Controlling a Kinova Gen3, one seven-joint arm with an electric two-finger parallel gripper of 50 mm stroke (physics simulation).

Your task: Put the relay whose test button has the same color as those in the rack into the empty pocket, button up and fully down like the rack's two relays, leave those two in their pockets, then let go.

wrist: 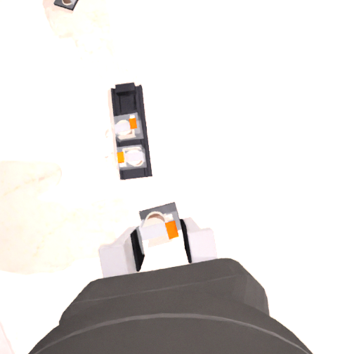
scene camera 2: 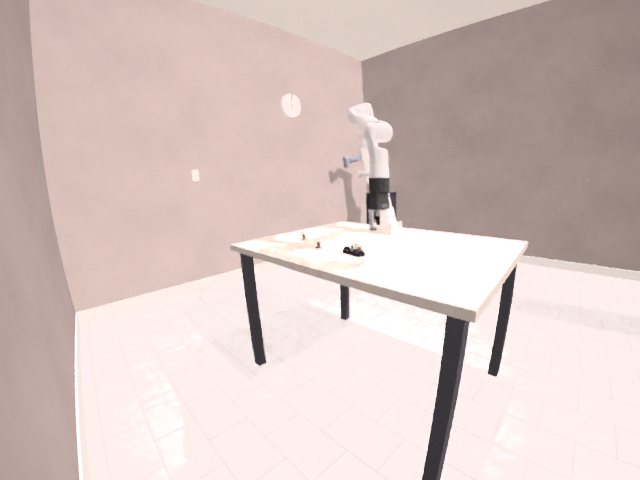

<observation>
In view: my gripper (scene camera 2: 374, 225), a relay (wrist: 158, 227), a relay (wrist: 126, 126), a relay (wrist: 126, 157) and a black rack (wrist: 126, 98).
My gripper shows as well in the wrist view (wrist: 162, 237).
</observation>
